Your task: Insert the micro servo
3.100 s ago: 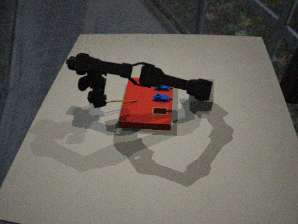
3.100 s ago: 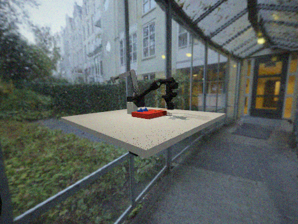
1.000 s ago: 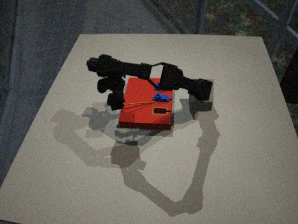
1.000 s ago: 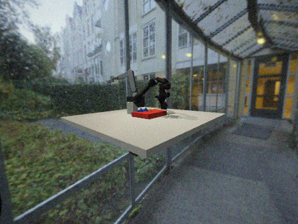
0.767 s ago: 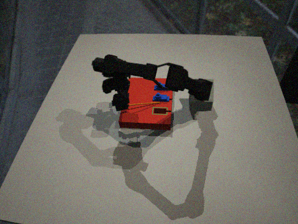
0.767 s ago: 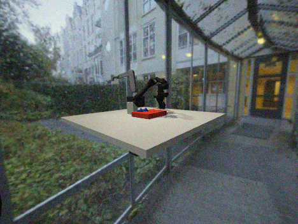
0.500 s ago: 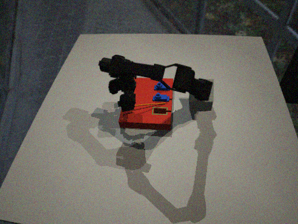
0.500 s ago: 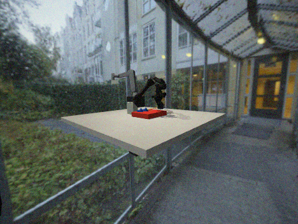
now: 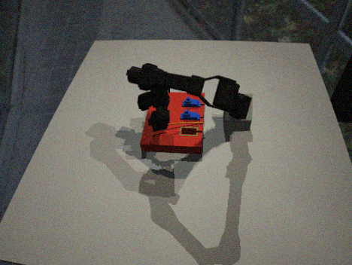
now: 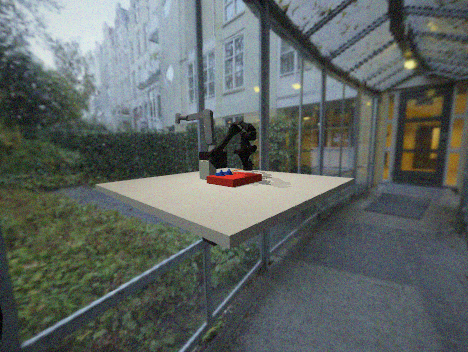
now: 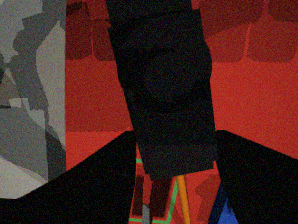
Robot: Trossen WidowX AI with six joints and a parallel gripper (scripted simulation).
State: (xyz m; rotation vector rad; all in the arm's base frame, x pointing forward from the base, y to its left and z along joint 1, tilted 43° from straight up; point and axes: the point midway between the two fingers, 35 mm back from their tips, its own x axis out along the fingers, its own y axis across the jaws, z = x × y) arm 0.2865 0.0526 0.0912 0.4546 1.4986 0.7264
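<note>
The red deck lies 100 mm below my gripper tip, 80 mm to the right of it and 20 mm ahead of it.
</note>
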